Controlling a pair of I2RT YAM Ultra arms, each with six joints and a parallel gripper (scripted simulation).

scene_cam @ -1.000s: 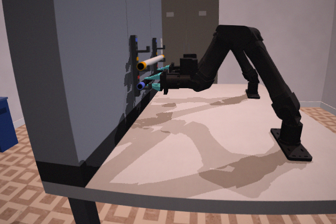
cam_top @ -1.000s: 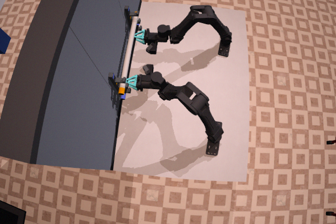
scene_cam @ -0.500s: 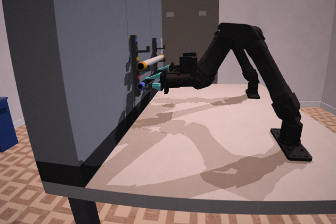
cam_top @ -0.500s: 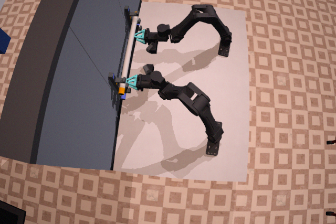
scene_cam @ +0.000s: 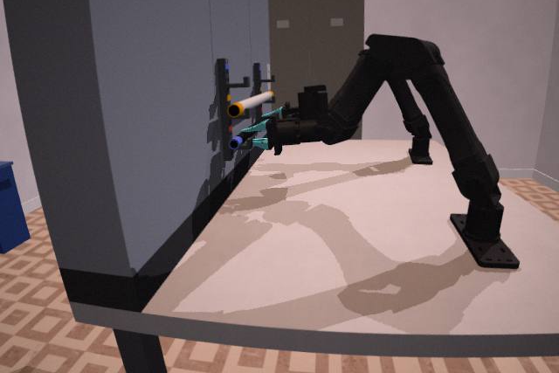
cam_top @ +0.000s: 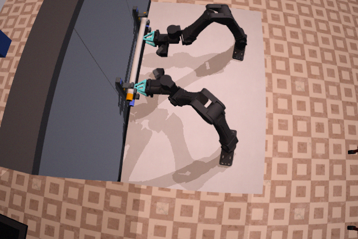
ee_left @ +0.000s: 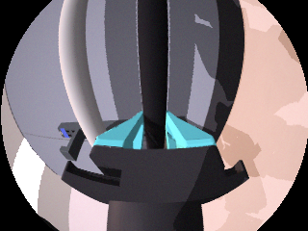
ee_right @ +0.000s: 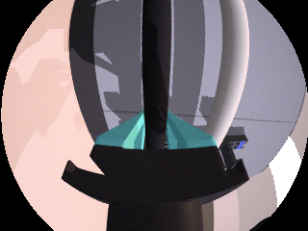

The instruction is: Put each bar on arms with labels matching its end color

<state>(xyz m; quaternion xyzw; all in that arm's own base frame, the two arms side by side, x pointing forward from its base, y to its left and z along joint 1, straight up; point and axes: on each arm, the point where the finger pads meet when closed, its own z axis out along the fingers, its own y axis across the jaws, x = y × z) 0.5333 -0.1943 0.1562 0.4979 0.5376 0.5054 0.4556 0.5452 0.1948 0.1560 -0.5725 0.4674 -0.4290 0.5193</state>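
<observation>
My right gripper is now 1 cm past the dark metal bar and 14 cm to the right of it. From my right hand the other things lie so: pale metal bar (1 cm behind, 13 cm to the left, 8 cm above); then tall grey wall panel (9 cm ahead, 19 cm to the left, 27 cm above).
</observation>
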